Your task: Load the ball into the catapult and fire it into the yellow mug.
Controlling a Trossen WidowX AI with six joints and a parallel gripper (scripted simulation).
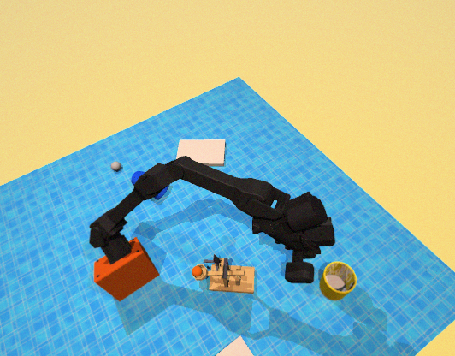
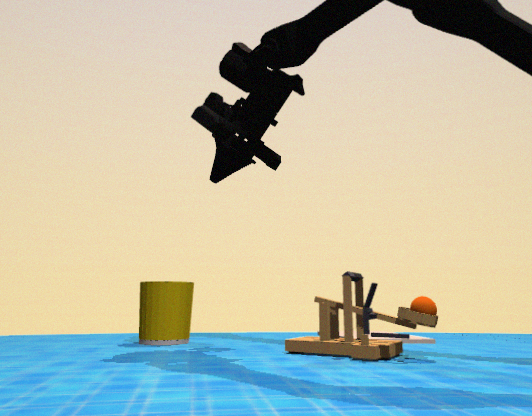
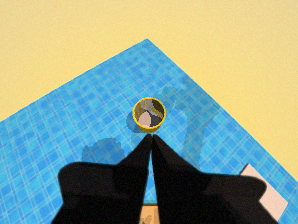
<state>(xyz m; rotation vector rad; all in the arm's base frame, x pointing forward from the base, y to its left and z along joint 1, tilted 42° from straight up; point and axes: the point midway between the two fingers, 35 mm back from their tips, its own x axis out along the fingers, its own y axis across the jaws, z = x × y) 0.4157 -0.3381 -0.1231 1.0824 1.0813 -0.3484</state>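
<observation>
Right now my gripper tip is 26 cm past the orange ball, 21 cm to the right of it and 21 cm above it. From my gripper tip the other things lie so: yellow mug (24 cm below, 7 cm ahead, 5 cm to the right); white tile (66 cm to the left, 26 cm below, 1 cm ahead); wooden catapult (22 cm below, 20 cm behind, 18 cm to the left).
</observation>
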